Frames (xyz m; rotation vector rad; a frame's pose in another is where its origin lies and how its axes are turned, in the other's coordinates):
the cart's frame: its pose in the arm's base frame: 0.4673 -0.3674 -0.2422 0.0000 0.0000 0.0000
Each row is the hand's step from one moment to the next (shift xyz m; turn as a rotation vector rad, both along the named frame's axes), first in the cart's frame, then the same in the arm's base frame.
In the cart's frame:
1: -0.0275 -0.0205 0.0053 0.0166 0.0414 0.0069
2: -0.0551 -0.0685 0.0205 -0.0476 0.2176 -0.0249
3: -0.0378 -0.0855 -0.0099 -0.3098 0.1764 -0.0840
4: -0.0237 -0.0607 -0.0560 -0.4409 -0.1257 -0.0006
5: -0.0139 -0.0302 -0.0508 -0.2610 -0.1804 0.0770
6: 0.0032 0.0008 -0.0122 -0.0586 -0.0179 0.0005
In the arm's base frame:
1: -0.0275 -0.0205 0.0053 0.0166 0.0414 0.0069
2: -0.0551 -0.0685 0.0205 -0.0476 0.2176 -0.0249
3: -0.0378 -0.0855 -0.0099 -0.3098 0.1764 -0.0840
4: -0.0237 -0.0607 -0.0560 -0.4409 -0.1257 -0.0006
5: -0.0139 -0.0302 -0.0508 -0.2610 -0.1804 0.0770
6: 0.0032 0.0008 -0.0122 -0.0586 -0.0179 0.0005

